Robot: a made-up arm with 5 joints.
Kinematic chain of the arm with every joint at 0, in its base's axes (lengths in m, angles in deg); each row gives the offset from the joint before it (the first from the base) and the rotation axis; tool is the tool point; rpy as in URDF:
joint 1: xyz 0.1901 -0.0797 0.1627 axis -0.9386 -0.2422 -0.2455
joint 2: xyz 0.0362 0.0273 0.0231 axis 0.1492 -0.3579 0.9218
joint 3: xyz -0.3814 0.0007 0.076 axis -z
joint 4: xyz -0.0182 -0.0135 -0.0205 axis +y
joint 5: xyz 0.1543 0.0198 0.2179 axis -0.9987 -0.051 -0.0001
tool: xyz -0.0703 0.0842 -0.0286 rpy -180 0 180
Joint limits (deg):
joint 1: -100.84..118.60
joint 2: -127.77..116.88
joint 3: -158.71..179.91
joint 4: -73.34..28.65
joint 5: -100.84..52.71
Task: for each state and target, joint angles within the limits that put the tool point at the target. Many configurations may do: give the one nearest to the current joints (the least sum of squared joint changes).
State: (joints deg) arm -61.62 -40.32 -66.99 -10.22 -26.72
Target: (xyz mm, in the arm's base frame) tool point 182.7 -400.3 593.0
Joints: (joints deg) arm -82.60 -37.63 -54.46 1.06 -23.71
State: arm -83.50 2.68 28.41 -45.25 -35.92
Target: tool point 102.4 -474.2 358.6
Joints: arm -85.32 -7.09 39.28 -16.32 -25.42
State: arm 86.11 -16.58 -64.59 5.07 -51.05
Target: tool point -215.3 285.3 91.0
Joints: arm 72.30 4.65 -69.76 -11.48 -51.14
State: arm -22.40 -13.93 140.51 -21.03 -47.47
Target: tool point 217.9 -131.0 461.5
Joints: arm -39.15 -31.25 151.46 -67.63 -50.94
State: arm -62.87 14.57 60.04 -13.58 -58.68
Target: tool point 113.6 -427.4 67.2
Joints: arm -79.20 34.44 57.87 6.24 -36.54
